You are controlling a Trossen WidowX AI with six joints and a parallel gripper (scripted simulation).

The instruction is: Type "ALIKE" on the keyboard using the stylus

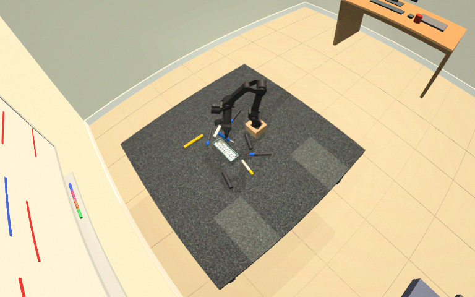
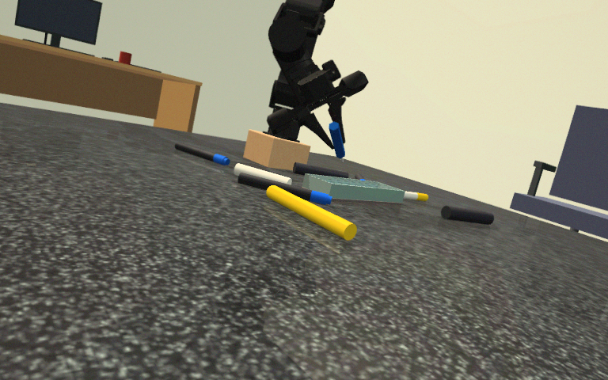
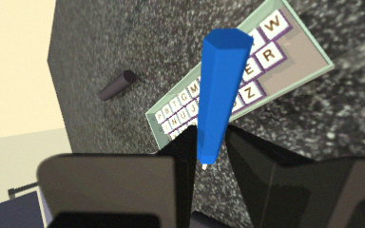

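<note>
My gripper tip is now 10 mm past the blue stylus, 10 mm to the right of it and 10 mm above it. From my gripper tip the other things lie so: white stick (40 mm behind, 130 mm to the right, 70 mm below); keyboard (40 mm ahead, 20 mm to the left, 70 mm below); white-and-yellow marker (60 mm ahead, 230 mm to the left, 70 mm below).
</note>
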